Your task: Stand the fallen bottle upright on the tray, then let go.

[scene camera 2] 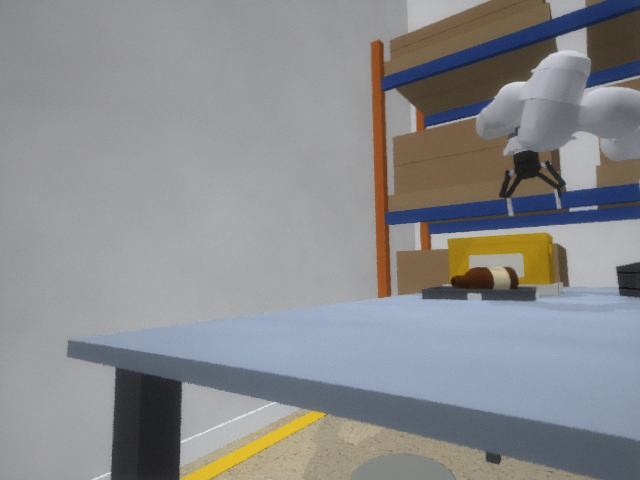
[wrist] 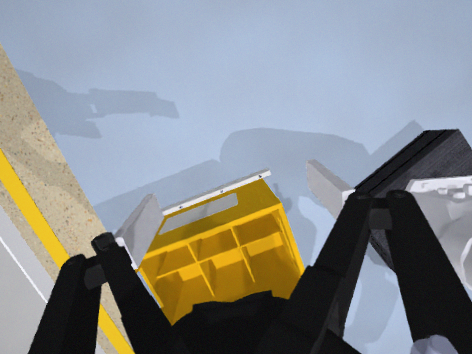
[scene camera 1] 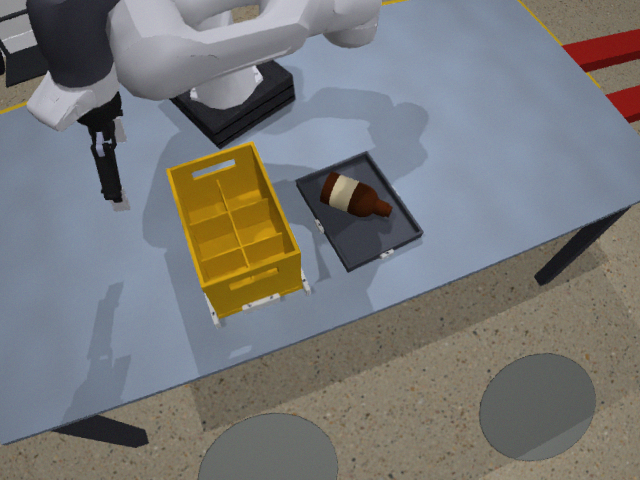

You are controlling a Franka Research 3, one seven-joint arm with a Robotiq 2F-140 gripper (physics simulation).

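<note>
The brown bottle (scene camera 1: 365, 200) (scene camera 2: 480, 279) with a cream label (scene camera 1: 343, 193) (scene camera 2: 500, 277) lies on its side on the dark grey tray (scene camera 1: 356, 250) (scene camera 2: 444, 294). In scene camera 1 its base is towards the upper left and its neck points to the lower right, near the tray's right rim. My gripper (scene camera 1: 120, 166) (scene camera 2: 534, 203) (wrist: 232, 190) is wide open and empty. It hangs high above the table, beyond the yellow crate from the tray and well apart from the bottle. The bottle and tray do not show in the wrist view.
A yellow divided crate (scene camera 1: 286, 271) (scene camera 2: 540, 258) (wrist: 265, 200) stands beside the tray, between it and my gripper. White brackets (scene camera 1: 261, 302) sit along the crate's foot. The black arm base (scene camera 1: 258, 111) (wrist: 425, 160) is behind them. A shelf rack (scene camera 2: 379, 170) stands in the background.
</note>
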